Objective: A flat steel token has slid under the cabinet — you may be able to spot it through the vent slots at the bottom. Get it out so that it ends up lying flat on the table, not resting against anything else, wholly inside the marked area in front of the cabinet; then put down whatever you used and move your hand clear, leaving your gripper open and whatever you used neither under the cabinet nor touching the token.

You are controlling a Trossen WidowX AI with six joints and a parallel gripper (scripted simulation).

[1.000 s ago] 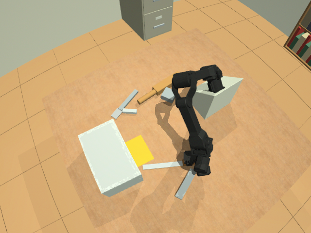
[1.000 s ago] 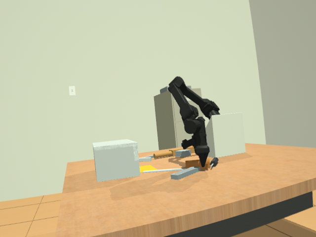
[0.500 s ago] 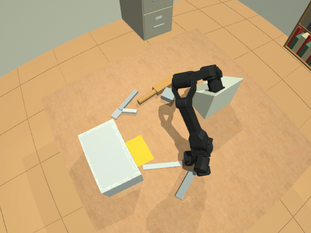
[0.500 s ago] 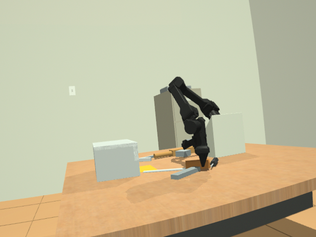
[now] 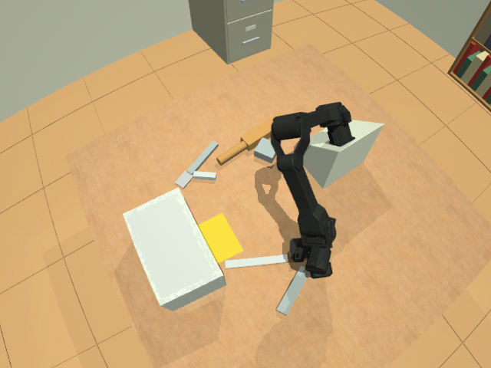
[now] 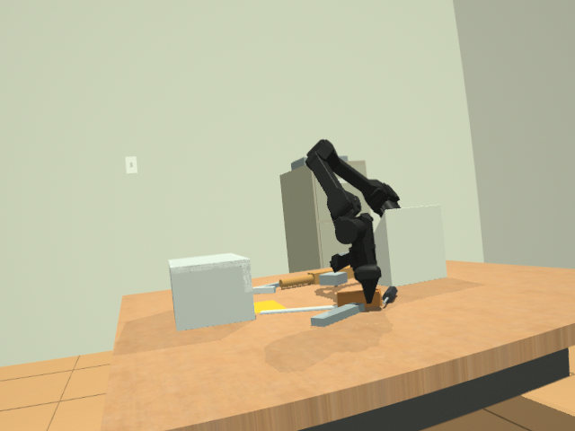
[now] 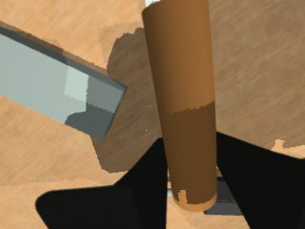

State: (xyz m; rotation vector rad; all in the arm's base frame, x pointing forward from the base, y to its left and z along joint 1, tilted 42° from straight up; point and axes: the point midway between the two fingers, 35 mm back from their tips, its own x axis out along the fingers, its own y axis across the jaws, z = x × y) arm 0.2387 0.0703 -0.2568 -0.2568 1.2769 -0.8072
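The black screwdriver is 50 mm behind my gripper tip. Round my gripper tip: grey block 410 mm to the right, 70 mm behind, 10 mm above; grey bar 110 mm ahead, 70 mm to the left; flat grey token 340 mm ahead, 170 mm to the right.
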